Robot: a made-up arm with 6 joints. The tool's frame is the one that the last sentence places.
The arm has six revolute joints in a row. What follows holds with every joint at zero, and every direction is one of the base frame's.
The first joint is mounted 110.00 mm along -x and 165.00 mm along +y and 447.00 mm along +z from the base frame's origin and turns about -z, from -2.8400 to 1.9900 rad.
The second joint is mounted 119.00 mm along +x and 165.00 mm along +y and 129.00 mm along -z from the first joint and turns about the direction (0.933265, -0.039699, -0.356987), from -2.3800 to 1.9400 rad.
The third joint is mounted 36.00 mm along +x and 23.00 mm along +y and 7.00 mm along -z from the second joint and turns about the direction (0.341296, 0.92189, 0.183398), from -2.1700 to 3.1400 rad.
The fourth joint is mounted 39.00 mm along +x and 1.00 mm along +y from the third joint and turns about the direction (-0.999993, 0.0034, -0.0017), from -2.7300 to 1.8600 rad.
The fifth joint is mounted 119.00 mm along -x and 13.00 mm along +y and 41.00 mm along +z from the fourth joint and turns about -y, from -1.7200 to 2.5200 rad.
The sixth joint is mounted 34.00 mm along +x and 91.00 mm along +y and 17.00 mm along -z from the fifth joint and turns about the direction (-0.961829, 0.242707, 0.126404), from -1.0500 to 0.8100 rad.
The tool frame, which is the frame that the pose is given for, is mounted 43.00 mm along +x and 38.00 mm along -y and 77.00 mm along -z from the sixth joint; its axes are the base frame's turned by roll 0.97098, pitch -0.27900 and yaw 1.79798 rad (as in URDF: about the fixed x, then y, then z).
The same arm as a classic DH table. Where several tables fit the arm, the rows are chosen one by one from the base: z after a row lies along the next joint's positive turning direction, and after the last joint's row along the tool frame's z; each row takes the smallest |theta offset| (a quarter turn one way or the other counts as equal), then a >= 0, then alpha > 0; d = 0 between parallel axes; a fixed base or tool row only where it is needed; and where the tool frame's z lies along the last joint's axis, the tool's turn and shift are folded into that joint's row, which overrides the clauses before.
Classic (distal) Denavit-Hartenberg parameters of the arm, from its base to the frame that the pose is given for. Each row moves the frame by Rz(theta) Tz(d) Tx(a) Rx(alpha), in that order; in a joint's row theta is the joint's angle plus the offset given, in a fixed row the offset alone. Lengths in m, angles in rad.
base (fixed): theta0 -0.9828  d 0  a -0.1983  alpha 3.1416
joint 1: theta0 0.6305  d -0.3608  a -0.1699  alpha 1.2058
joint 2: theta0 -1.2809  d 0.1494  a -0.0013  alpha 1.3526
joint 3: theta0 -0.3608  d 0.027  a -0.0003  alpha 1.9161
joint 4: theta0 0.1955  d 0.0803  a 0.0412  alpha 1.5742
joint 5: theta0 -0.1324  d -0.1126  a -0.0124  alpha -1.816
joint 6: theta0 -1.2457  d -0.1772  a 0.0002  alpha -2.3895
tool (fixed): theta0 -2.3821  d -0.1094  a 0  alpha 0
Joint limits (rad, base to tool): -2.84..1.99 -2.38..1.94 -2.17..3.14 -2.73..1.86 -1.72..2.52 -1.05..0.81

